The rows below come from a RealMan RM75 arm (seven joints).
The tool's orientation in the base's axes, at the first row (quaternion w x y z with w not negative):
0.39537, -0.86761, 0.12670, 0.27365
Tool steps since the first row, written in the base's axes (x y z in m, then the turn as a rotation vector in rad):
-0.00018, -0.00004, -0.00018, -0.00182, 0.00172, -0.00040
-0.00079, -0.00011, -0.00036, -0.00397, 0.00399, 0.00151
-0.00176, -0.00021, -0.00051, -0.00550, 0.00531, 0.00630
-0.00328, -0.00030, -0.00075, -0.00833, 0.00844, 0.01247
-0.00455, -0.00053, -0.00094, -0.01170, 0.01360, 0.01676
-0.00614, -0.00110, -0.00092, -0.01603, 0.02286, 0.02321
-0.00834, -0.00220, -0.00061, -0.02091, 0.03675, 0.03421
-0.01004, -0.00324, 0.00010, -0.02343, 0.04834, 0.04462
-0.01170, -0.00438, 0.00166, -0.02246, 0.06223, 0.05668
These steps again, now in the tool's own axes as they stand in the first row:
-0.00004, 0.00022, 0.00013, -0.00126, -0.00009, 0.00220
-0.00044, 0.00064, 0.00041, -0.00413, -0.00181, 0.00369
-0.00115, 0.00122, 0.00077, -0.00814, -0.00497, 0.00268
-0.00225, 0.00209, 0.00141, -0.01401, -0.00959, 0.00279
-0.00318, 0.00291, 0.00181, -0.01926, -0.01414, 0.00565
-0.00449, 0.00397, 0.00196, -0.02654, -0.02230, 0.01080
-0.00646, 0.00546, 0.00179, -0.03691, -0.03606, 0.01720
-0.00826, 0.00644, 0.00126, -0.04499, -0.04897, 0.02131
-0.01051, 0.00695, 0.00018, -0.05118, -0.06593, 0.02495

